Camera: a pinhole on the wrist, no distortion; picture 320 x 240 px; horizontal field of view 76.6 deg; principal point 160.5 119.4 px. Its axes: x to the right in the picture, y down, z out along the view. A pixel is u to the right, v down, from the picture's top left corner.
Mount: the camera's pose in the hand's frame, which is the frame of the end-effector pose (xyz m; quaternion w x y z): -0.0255 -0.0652 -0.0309 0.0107 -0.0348 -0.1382 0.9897
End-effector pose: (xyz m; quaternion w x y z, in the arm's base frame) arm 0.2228 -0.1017 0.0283 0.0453 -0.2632 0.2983 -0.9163
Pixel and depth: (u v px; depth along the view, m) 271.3 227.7 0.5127
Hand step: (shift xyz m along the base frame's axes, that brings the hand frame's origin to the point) 0.5171 0.2670 0.3563
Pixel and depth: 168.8 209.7 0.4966
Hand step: 0.2979 0.1574 0.4594
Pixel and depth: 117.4 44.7 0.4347
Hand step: 0.1926 -0.2104 0.3337
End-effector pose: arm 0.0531 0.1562 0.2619 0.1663 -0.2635 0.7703 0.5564
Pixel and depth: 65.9 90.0 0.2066
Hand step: 0.0045 0.1363 -0.1638
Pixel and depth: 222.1 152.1 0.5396
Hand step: 0.3398 0.4072 -0.2454
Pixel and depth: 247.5 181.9 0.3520
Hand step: 0.3078 0.2339 -0.1764
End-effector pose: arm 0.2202 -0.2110 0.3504 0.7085 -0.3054 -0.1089 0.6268
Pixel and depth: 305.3 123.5 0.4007
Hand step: -0.1008 -0.2309 0.4390
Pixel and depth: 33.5 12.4 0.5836
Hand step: -0.3351 0.4780 0.4002
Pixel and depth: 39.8 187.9 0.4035
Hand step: 0.1131 0.2658 0.4010
